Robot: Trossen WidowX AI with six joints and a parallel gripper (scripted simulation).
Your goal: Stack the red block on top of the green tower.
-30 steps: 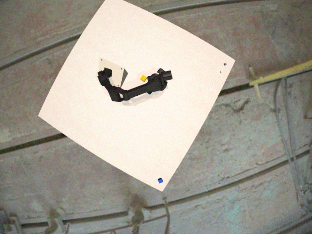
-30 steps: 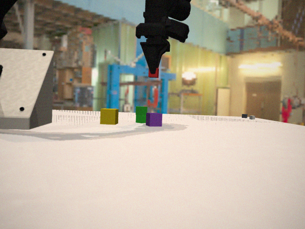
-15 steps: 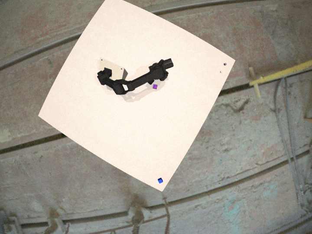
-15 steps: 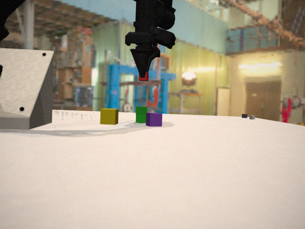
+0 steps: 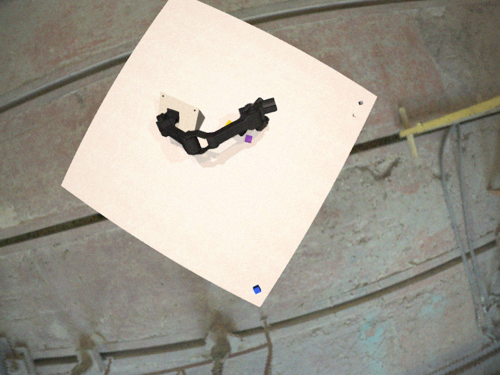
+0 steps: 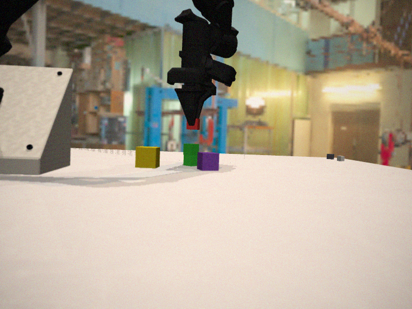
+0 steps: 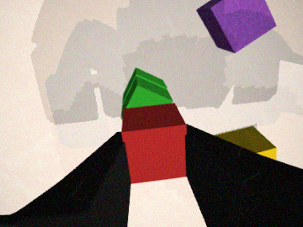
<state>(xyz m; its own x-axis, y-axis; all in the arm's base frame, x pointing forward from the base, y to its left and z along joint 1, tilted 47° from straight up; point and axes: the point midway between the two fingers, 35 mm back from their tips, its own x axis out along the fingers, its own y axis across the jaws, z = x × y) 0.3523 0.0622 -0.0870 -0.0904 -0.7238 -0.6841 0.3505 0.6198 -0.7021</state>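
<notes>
Right now the purple block is 80 mm to the right of my gripper tip, 70 mm below it and 20 mm ahead of it. From my gripper tip the other things lie so: red block: right at my gripper tip; then blue block: 780 mm to the right, 340 mm ahead, 70 mm below; then yellow block: 90 mm behind, 60 mm below, 50 mm to the right.
</notes>
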